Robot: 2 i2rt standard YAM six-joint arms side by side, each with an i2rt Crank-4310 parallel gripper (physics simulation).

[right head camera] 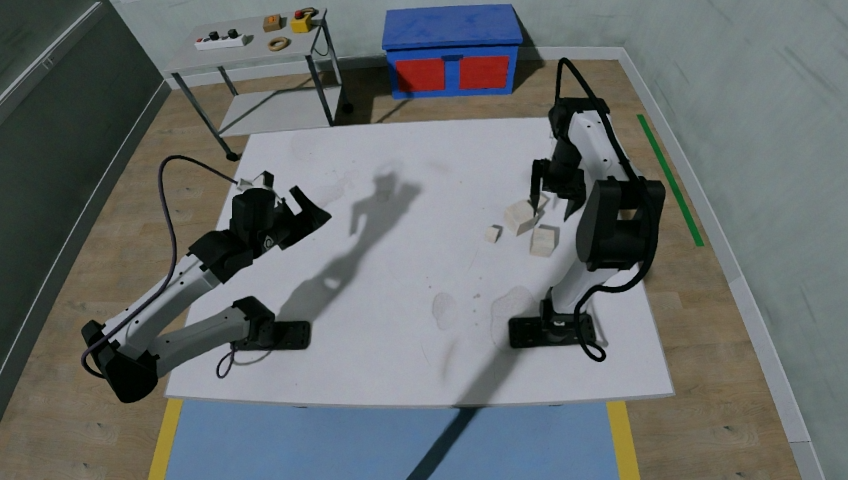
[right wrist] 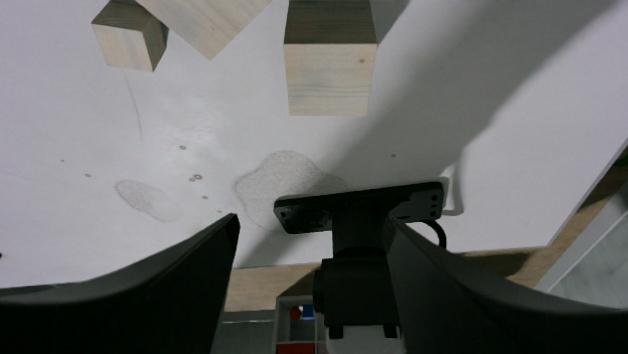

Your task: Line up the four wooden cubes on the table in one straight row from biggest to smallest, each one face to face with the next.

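Observation:
The smallest cube stands left of a large, turned cube, with a gap between them. Another cube stands in front and to the right of the large one. A fourth cube shows partly behind the large one, mostly hidden by the right gripper; whether those two touch cannot be told. My right gripper is open and empty, pointing down above the cubes. My left gripper is raised at the table's left side; its finger opening is unclear.
The white table carries both arm bases. The right base also shows in the right wrist view. A grey cart with small items and a blue chest with red panels stand behind the table.

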